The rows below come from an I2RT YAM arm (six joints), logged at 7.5 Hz.
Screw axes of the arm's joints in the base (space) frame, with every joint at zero. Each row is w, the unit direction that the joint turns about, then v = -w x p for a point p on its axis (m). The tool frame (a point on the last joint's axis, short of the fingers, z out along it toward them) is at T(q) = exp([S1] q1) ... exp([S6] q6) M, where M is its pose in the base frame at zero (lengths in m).
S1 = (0, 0, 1, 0.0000, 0.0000, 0.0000)
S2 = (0, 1, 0, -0.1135, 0.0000, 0.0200)
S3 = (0, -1, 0, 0.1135, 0.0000, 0.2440)
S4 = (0, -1, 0, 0.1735, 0.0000, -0.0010)
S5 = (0, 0, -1, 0.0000, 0.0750, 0.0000)
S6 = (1, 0, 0, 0.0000, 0.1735, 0.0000)
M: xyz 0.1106 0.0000 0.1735 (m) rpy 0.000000 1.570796 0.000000 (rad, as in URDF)
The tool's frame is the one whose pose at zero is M.
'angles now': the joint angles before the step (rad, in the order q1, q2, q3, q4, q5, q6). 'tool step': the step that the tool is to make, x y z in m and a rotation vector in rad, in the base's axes. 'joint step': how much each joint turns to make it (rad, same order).
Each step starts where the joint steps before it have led.
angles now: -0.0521, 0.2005, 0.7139, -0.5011, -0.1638, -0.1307
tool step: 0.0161, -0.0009, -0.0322, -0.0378, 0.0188, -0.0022
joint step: 0.0005, -0.0331, -0.1423, 0.0860, 0.0026, -0.0392
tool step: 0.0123, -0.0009, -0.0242, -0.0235, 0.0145, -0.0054
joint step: -0.0012, -0.0132, -0.1039, 0.0736, 0.0047, -0.0244
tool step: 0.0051, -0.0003, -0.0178, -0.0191, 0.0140, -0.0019
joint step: 0.0012, -0.0223, -0.0693, 0.0310, 0.0038, -0.0199
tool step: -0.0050, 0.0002, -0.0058, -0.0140, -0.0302, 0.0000
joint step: -0.0009, -0.0576, -0.0294, 0.0008, -0.0006, -0.0126
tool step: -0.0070, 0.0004, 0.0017, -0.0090, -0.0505, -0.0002
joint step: 0.0009, -0.0524, -0.0053, 0.0028, 0.0010, -0.0064
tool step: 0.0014, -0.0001, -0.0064, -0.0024, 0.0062, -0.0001
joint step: -0.0006, -0.0132, -0.0236, 0.0039, -0.0006, -0.0027
